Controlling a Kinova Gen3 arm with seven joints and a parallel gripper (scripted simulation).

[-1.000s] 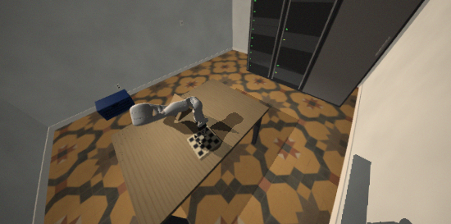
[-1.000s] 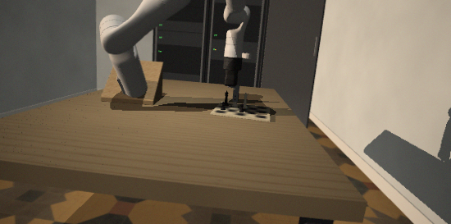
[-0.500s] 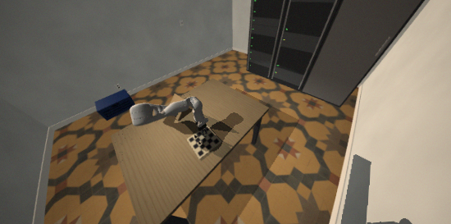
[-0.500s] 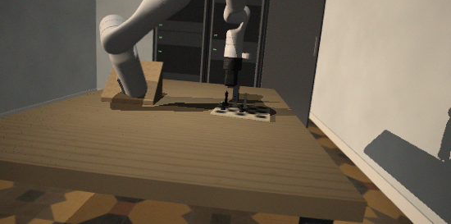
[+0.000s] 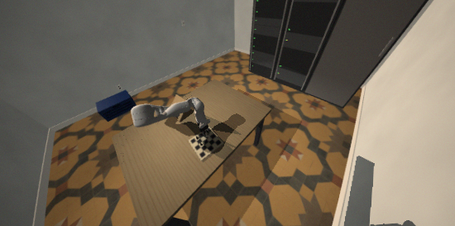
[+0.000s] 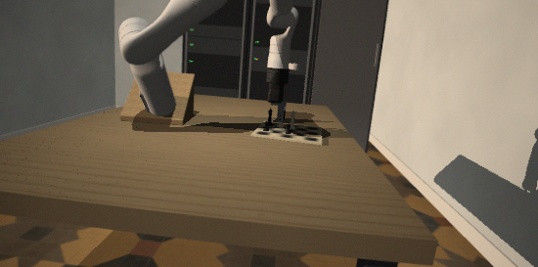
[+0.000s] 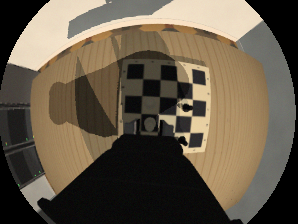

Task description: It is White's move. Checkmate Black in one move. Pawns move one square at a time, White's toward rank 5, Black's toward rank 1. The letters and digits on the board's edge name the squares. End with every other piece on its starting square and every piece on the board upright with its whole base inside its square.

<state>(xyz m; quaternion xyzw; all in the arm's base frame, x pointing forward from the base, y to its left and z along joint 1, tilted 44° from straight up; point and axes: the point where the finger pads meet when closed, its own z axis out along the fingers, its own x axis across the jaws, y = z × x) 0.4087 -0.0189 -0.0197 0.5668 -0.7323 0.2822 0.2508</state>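
The tall black piece is 40 mm behind my hand, 10 mm to the left of it and 10 mm below it. Round my hand: white piece (40 mm ahead, 10 mm to the right, 10 mm below); chessboard (30 mm ahead, 50 mm to the right, 40 mm below).
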